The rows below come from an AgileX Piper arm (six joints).
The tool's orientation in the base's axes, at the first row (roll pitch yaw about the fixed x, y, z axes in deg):
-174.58 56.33 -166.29
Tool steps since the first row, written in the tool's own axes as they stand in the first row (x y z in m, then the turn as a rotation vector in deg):
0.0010 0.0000 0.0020 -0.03 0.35 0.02
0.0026 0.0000 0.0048 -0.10 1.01 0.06
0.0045 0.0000 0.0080 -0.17 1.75 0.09
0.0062 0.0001 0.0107 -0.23 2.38 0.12
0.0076 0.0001 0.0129 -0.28 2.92 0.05
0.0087 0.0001 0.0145 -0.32 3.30 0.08
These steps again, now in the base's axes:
0.0011 0.0001 -0.0019 -0.02 0.35 0.00
0.0026 0.0002 -0.0048 -0.06 1.02 0.00
0.0042 0.0002 -0.0082 -0.11 1.76 0.00
0.0055 0.0004 -0.0111 -0.16 2.39 0.00
0.0066 0.0004 -0.0135 -0.27 2.92 0.05
0.0073 0.0005 -0.0152 -0.29 3.30 0.05

